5 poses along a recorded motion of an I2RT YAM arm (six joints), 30 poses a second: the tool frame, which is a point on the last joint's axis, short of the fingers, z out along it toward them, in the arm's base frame.
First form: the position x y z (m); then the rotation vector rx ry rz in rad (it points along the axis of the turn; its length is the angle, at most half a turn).
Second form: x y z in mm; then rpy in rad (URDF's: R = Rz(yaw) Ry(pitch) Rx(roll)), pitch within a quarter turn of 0, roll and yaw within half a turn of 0. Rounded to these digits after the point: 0 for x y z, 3 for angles.
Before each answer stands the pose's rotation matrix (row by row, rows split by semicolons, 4 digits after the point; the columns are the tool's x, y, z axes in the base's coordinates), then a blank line. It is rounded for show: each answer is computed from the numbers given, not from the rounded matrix.
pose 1, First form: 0.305 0.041 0.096 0.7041 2.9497 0.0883
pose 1, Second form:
-0.8868 0.4468 0.1180; 0.4531 0.8909 0.0315; -0.0911 0.0814 -0.9925

305 41 96 3.060 0.091 2.669
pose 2, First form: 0.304 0.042 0.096 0.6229 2.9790 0.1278
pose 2, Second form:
-0.9120 0.3951 0.1104; 0.4031 0.9130 0.0624; -0.0761 0.1014 -0.9919

304 42 96 3.040 0.076 2.725
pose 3, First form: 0.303 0.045 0.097 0.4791 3.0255 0.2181
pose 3, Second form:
-0.9489 0.3020 0.0917; 0.3120 0.9413 0.1288; -0.0474 0.1508 -0.9874

303 45 97 2.990 0.047 2.824
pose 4, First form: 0.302 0.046 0.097 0.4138 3.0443 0.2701
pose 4, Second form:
-0.9624 0.2596 0.0802; 0.2697 0.9487 0.1650; -0.0332 0.1805 -0.9830

302 46 97 2.960 0.033 2.868
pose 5, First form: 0.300 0.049 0.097 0.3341 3.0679 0.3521
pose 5, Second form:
-0.9762 0.2084 0.0595; 0.2164 0.9512 0.2200; -0.0107 0.2277 -0.9737

300 49 97 2.912 0.011 2.923
